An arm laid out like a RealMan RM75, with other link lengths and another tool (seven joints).
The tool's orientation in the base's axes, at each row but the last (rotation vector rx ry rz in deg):
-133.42 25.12 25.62
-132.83 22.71 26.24
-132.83 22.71 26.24
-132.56 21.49 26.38
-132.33 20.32 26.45
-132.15 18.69 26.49
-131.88 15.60 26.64
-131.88 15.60 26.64
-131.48 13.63 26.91
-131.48 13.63 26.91
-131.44 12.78 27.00
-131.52 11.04 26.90
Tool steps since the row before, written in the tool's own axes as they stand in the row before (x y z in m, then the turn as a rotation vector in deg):
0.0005 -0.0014 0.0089 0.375 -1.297 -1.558
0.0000 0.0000 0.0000 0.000 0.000 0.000
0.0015 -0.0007 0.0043 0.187 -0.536 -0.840
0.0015 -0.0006 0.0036 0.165 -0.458 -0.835
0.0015 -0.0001 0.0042 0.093 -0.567 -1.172
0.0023 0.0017 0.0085 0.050 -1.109 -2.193
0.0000 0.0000 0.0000 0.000 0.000 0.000
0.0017 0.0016 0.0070 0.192 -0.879 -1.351
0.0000 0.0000 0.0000 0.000 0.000 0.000
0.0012 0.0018 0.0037 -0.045 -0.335 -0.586
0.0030 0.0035 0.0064 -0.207 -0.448 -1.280
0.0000 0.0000 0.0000 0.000 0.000 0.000
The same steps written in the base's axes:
-0.0007 0.0071 -0.0055 1.187 -0.272 1.664
0.0000 0.0000 0.0000 0.000 0.000 0.000
0.0007 0.0033 -0.0031 0.560 -0.257 0.805
0.0008 0.0028 -0.0027 0.508 -0.304 0.764
0.0005 0.0029 -0.0034 0.560 -0.462 1.085
-0.0005 0.0047 -0.0076 0.954 -0.821 2.112
0.0000 0.0000 0.0000 0.000 0.000 0.000
-0.0007 0.0039 -0.0063 0.799 -0.379 1.361
0.0000 0.0000 0.0000 0.000 0.000 0.000
-0.0004 0.0014 -0.0040 0.215 -0.193 0.612
0.0000 0.0022 -0.0076 0.285 -0.615 1.193
0.0000 0.0000 0.0000 0.000 0.000 0.000

